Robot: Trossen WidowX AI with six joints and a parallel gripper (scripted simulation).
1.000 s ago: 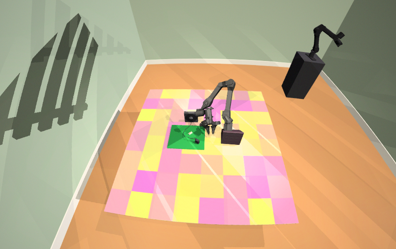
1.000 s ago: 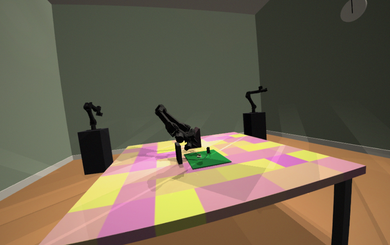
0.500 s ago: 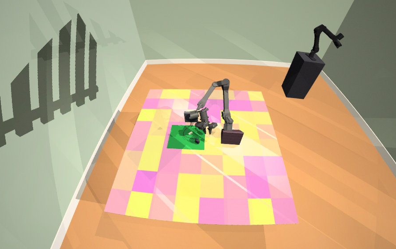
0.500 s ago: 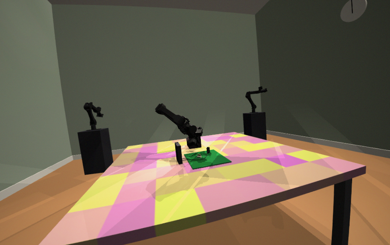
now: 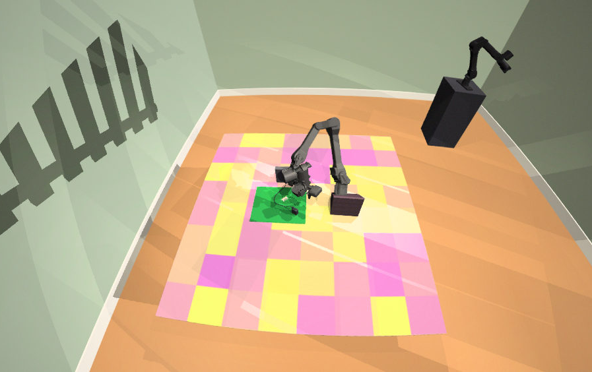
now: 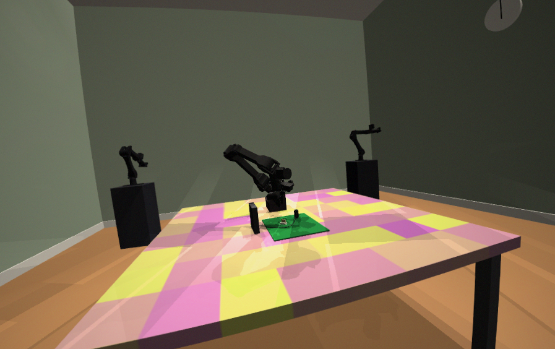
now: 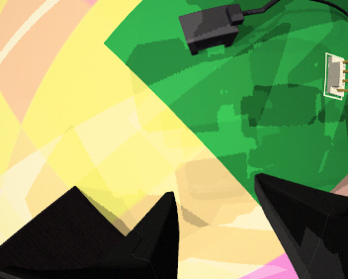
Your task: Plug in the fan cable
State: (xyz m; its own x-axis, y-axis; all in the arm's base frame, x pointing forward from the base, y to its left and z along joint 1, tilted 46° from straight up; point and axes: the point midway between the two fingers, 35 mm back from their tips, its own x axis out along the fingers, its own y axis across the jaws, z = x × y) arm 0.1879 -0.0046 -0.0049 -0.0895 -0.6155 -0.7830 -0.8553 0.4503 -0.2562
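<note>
Now: gripper tip 70 mm to the right of the dark plug, 50 mm short of it and 40 mm above it. The rest, counted from my gripper tip: green board 150 mm ahead, 80 mm below, 20 mm to the left; then black fan 150 mm to the right, 140 mm ahead, 10 mm below.
</note>
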